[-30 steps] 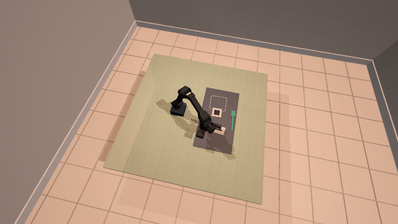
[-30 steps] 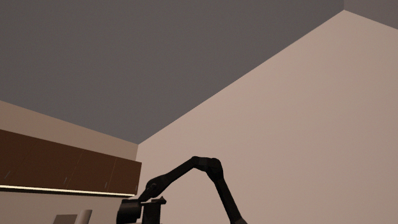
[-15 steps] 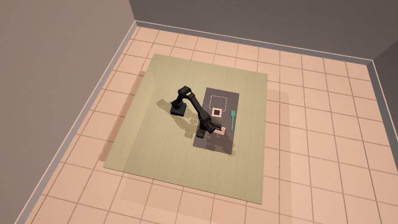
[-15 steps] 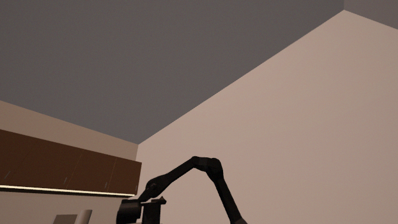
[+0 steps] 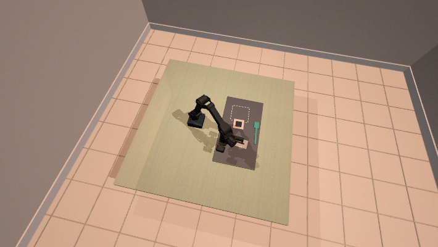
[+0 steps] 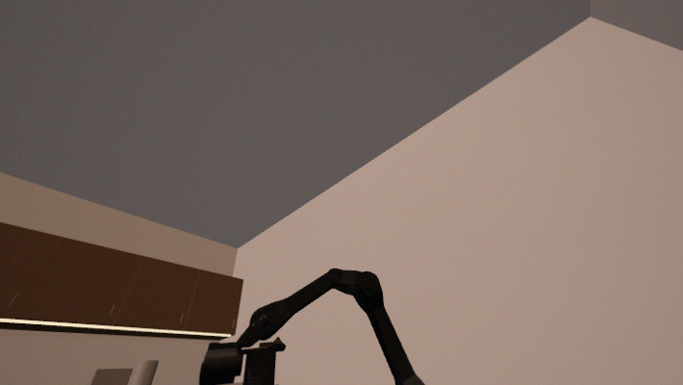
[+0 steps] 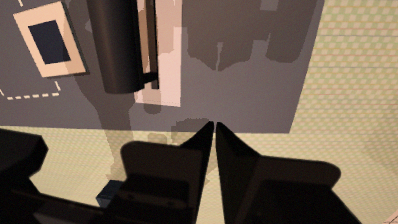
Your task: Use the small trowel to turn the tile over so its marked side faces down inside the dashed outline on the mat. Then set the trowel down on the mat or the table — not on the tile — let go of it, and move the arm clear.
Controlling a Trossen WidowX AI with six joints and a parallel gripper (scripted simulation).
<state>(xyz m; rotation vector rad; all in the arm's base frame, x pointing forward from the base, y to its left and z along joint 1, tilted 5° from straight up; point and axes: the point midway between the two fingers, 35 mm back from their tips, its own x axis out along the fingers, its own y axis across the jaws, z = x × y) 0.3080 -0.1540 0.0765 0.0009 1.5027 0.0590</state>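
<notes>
My gripper tip is 210 mm to the right of the dark mat, 100 mm above it and 80 mm short of it. Also, from my gripper tip: tile 250 mm to the left, 80 mm below, 60 mm ahead; teal flat tool 250 mm to the left, 220 mm ahead, 80 mm below.
</notes>
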